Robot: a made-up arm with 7 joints.
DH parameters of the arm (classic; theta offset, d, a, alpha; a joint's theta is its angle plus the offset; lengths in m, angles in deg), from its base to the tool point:
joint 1: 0 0.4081 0 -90
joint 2: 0 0 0 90
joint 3: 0 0.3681 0.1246 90
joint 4: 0 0 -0.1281 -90
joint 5: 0 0.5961 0 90
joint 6: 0 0 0.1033 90
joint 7: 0 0 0 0
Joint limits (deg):
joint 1: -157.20..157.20
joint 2: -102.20..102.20
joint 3: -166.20..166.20
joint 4: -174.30..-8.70
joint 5: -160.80..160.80
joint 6: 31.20..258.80
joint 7: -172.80..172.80
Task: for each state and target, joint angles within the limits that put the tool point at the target. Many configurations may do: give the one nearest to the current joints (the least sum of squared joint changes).
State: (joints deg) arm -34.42 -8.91 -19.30 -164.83 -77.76 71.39 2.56
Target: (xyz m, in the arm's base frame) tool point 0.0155 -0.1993 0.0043
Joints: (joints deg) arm -41.41 24.34 -20.49 -173.34 -78.12 74.85 2.56
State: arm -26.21 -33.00 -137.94 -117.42 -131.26 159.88 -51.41
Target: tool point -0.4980 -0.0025 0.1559
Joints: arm -40.30 -22.92 -151.21 -141.99 -137.07 168.11 -51.41
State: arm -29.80 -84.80 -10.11 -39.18 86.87 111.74 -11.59
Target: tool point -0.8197 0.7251 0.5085
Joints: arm -44.41 -102.20 -7.20 -27.62 83.44 97.86 -11.59
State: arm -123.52 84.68 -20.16 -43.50 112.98 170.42 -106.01
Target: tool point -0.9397 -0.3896 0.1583
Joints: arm -141.98 84.01 -26.95 -37.07 107.60 147.89 -106.01
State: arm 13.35 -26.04 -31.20 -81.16 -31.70 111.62 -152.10
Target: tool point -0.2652 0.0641 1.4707
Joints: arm -6.05 -38.73 2.40 -40.41 -30.04 108.85 -152.10
